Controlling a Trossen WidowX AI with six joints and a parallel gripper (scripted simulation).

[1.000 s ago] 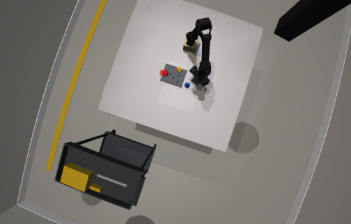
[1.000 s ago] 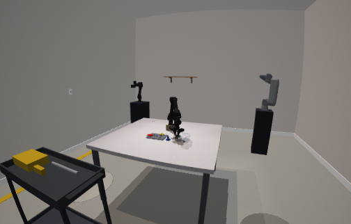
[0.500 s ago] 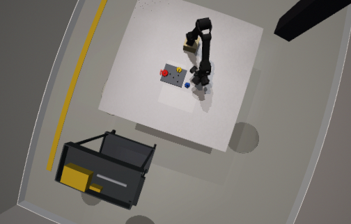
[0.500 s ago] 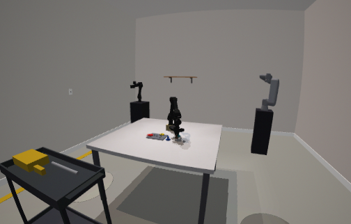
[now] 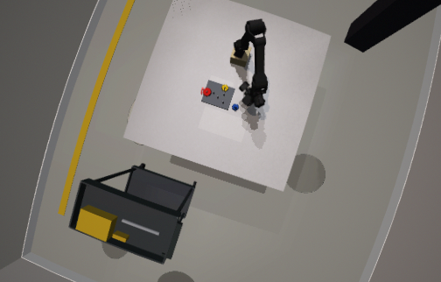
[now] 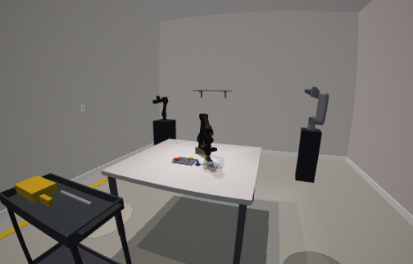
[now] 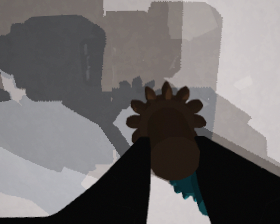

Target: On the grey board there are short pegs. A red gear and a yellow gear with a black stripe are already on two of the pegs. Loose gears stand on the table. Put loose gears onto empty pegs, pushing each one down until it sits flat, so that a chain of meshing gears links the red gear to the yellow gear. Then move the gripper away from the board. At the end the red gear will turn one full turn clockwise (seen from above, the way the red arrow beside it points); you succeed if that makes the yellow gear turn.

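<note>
Now: gripper tip 200 mm to the left of the yellow gear, 50 mm above it and 20 mm past it. Also, from my gripper tip: blue gear: 80 mm ahead, 70 mm to the right, 50 mm below; brown gear: 10 mm below; teal gear: 70 mm behind, 50 mm below, 10 mm to the right.
</note>
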